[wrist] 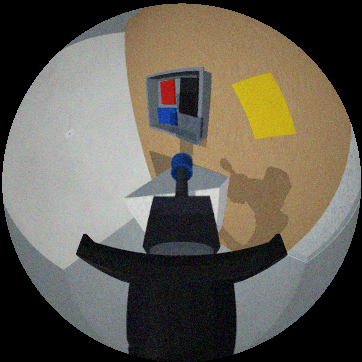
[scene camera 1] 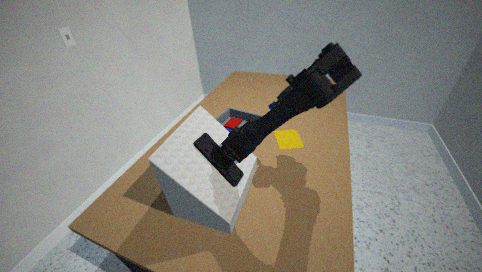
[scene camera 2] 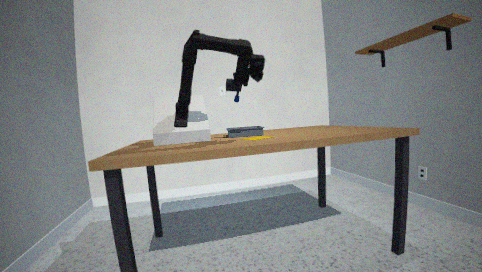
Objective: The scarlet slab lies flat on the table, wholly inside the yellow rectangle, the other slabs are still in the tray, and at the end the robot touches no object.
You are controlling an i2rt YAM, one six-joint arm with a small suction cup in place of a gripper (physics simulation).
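The scarlet slab lies in the grey tray. A blue slab and a black slab are also in the tray; in the wrist view the blue one is below the scarlet one and the black one to its right. The yellow rectangle is on the table beside the tray, with no slab on it. My gripper, a blue suction cup, hangs well above the table, holds nothing and touches nothing.
The arm stands on a white, slanted block on the wooden table. The arm's shadow falls on the table near the block. A wooden shelf is high on the wall.
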